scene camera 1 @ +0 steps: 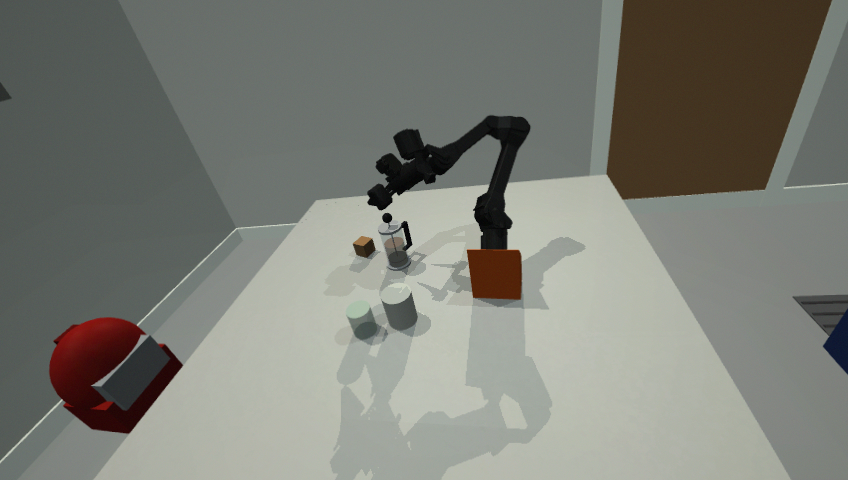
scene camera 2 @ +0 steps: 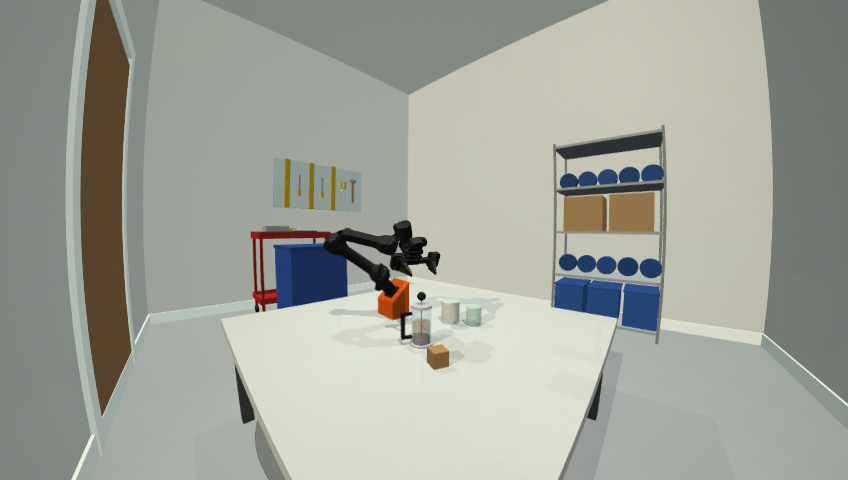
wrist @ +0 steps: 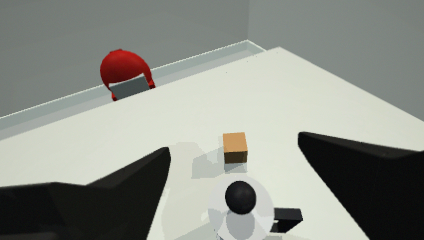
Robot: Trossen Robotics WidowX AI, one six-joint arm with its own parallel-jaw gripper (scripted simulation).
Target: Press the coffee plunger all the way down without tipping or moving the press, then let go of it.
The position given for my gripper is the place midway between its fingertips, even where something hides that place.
Note:
My gripper (scene camera 1: 377, 196) is open, with nothing in its grasp. Further things: a glass coffee press (scene camera 1: 390, 231) and a small brown cube (wrist: 235, 147).
The glass coffee press is seen too in scene camera 2 (scene camera 2: 420, 313). My gripper is seen too in scene camera 2 (scene camera 2: 424, 274) and in the wrist view (wrist: 232, 145).

